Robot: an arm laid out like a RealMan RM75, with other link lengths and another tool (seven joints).
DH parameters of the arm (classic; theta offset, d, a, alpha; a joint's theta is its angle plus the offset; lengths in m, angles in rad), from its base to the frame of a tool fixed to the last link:
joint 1: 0 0.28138 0 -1.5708
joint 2: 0 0 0 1.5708
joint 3: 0 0.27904 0 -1.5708
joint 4: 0 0 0 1.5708
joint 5: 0 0.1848 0 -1.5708
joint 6: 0 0 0 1.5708
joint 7: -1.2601 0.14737 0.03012 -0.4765
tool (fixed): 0 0.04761 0 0
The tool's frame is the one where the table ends.
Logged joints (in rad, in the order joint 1, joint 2, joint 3, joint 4, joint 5, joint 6, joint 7), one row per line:
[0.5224 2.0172 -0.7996 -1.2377 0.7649 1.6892 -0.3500]
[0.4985 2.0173 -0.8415 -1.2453 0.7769 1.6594 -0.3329]
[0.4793 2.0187 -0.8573 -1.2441 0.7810 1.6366 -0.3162]
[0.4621 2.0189 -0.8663 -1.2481 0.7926 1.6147 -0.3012]
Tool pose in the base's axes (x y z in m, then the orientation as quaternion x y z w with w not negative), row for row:
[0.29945 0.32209 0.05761 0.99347 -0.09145 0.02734 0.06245]
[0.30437 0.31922 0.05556 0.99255 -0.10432 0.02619 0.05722]
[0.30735 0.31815 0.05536 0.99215 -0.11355 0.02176 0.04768]
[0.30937 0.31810 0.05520 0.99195 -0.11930 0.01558 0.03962]
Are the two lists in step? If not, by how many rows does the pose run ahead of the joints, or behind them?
The pose runs 1 row ahead of the joints: the pose in row i belongs to the joints in row i + 1.
